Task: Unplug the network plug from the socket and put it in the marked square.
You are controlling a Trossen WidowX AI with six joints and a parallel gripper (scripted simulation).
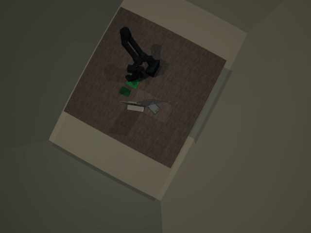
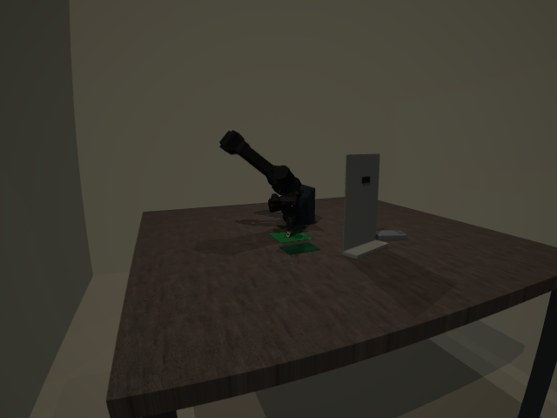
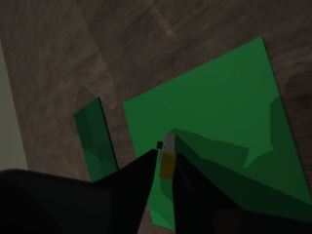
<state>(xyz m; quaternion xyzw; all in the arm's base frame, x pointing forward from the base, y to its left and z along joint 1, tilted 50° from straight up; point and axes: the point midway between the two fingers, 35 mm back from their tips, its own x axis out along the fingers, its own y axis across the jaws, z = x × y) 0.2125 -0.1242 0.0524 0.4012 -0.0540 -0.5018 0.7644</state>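
Right now the green marked square is 20 mm below my gripper tip, 10 mm to the left of it and 10 mm behind it. From my gripper tip the other things lie so: small flat grey box 330 mm to the left, 140 mm ahead, 10 mm below; grey upright panel 210 mm ahead, 170 mm to the left, 110 mm above; network plug right at my gripper tip.
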